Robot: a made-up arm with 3 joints. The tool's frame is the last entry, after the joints. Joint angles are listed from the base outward. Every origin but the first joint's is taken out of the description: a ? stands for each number. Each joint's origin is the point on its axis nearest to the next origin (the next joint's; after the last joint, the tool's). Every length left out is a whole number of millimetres.
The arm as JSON. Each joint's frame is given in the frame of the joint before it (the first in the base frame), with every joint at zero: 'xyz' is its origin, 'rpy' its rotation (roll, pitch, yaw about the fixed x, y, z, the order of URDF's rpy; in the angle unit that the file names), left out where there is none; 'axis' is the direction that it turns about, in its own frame. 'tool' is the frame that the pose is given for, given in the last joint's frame.
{
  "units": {
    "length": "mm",
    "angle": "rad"
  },
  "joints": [
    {
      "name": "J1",
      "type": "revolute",
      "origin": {
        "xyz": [
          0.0,
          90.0,
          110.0
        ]
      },
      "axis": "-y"
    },
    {
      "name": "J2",
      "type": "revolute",
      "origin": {
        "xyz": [
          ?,
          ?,
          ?
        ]
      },
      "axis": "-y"
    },
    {
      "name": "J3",
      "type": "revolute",
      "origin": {
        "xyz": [
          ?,
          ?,
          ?
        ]
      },
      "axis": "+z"
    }
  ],
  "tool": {
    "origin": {
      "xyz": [
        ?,
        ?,
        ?
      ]
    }
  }
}
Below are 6 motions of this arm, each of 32 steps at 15 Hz.
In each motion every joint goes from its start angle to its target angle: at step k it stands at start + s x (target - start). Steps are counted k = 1, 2, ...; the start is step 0. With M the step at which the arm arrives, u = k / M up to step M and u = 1 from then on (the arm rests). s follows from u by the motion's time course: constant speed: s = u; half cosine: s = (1 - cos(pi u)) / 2; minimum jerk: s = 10 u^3 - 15 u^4 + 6 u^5.
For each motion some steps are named. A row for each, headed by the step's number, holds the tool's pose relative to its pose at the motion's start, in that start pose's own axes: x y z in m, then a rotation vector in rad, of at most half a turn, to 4 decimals.
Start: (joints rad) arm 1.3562 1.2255 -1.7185
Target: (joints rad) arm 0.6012 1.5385 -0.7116
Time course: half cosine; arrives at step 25
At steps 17, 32:
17: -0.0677 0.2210 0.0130 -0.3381 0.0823 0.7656
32: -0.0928 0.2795 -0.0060 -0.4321 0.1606 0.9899

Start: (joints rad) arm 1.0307 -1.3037 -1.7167
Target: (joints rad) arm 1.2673 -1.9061 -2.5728
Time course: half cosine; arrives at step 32
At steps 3, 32:
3: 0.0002 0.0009 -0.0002 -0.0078 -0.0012 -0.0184
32: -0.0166 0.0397 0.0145 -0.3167 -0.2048 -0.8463

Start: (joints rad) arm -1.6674 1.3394 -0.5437
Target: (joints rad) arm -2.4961 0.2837 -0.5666
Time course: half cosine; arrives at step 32
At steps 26, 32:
26: 0.1948 0.1159 -0.1727 -0.9081 1.4674 -0.0155
32: 0.1983 0.1179 -0.1928 -0.9932 1.6014 -0.0157

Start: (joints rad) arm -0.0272 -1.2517 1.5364
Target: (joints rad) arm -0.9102 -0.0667 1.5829
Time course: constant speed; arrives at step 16
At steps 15, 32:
15: -0.0088 0.2175 0.1001 -0.2831 -0.0036 0.0433
32: -0.0092 0.2276 0.1114 -0.3020 -0.0034 0.0461

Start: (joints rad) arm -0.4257 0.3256 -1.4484
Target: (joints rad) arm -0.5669 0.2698 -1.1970
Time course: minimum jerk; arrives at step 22
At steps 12, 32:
12: -0.0033 0.0252 0.0173 -0.1131 0.0224 0.1468
32: -0.0064 0.0432 0.0274 -0.1915 0.0485 0.2506

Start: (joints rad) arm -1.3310 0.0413 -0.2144
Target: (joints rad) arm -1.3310 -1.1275 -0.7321
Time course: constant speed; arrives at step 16
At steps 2, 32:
2: 0.0153 -0.0016 -0.0106 -0.0357 0.1417 -0.0646
32: 0.0586 -0.0270 -0.1180 -0.5381 1.0509 -0.4569

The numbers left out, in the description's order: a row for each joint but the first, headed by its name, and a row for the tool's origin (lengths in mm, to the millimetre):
J2: -270.0 0.0 -50.0
J3: -10.0 0.0 100.0
tool: 70.0 30.0 0.0

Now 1 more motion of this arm.
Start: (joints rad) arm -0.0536 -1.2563 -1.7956
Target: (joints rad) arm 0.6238 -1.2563 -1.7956
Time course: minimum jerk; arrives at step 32
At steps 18, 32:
18: -0.0162 0.0707 0.0017 0.4068 0.0930 0.0000
32: -0.0257 0.1122 0.0178 0.6604 0.1510 0.0000

